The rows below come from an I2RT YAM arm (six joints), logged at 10 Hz.
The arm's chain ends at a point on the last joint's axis. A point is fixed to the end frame.
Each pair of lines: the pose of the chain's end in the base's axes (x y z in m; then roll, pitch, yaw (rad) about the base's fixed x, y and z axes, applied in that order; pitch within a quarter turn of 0, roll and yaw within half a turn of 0), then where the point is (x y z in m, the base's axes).
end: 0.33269 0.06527 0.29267 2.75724 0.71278 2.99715
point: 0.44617 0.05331 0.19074
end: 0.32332 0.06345 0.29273 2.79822 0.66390 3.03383
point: 0.43144 0.05003 0.18530
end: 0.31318 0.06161 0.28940 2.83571 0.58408 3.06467
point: 0.41224 0.04655 0.17377
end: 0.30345 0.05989 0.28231 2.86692 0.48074 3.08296
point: 0.38992 0.04267 0.15726
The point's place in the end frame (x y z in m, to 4 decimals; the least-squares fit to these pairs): -0.0196 -0.0527 0.1423
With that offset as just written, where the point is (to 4 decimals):
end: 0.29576 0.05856 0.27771 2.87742 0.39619 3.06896
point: 0.3710 0.0393 0.1459
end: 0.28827 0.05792 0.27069 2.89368 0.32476 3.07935
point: 0.3539 0.0376 0.1339
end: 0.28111 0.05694 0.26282 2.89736 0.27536 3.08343
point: 0.3399 0.0368 0.1230
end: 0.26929 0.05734 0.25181 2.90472 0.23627 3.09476
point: 0.3227 0.0370 0.1099
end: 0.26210 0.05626 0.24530 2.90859 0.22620 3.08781
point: 0.3139 0.0350 0.1029
